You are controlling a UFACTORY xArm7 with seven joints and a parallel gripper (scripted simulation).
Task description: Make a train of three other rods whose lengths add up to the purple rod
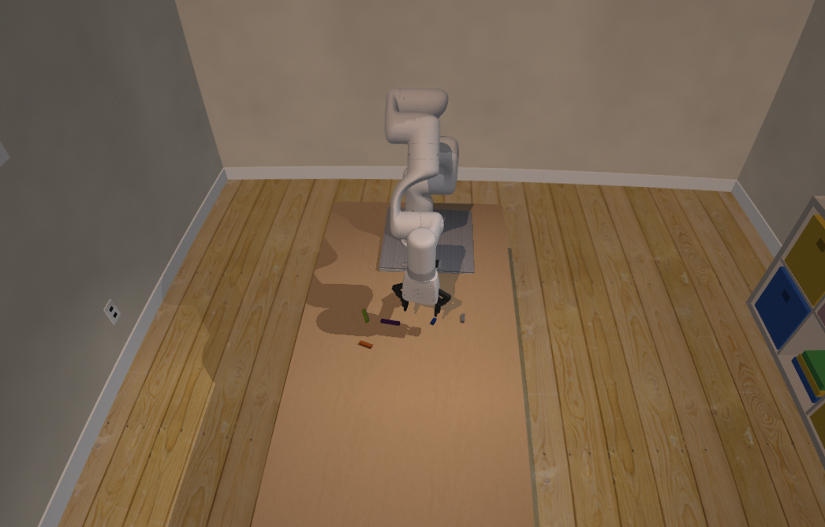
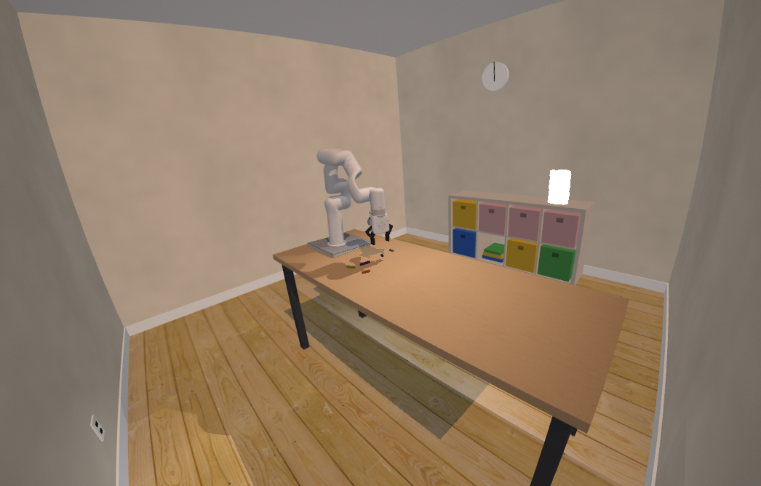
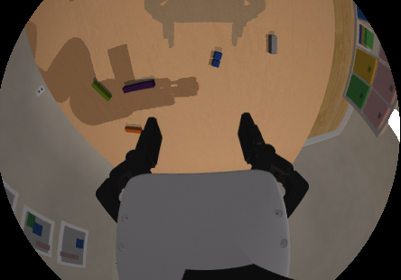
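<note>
Right now my hand is 6 cm short of the orange rod, 17 cm to the left of it and 10 cm above it. Also, from my hand: grey rod 5 cm behind, 13 cm to the left, 10 cm below; lime rod 6 cm behind, 18 cm to the right, 10 cm below; purple rod 3 cm behind, 10 cm to the right, 10 cm below.
</note>
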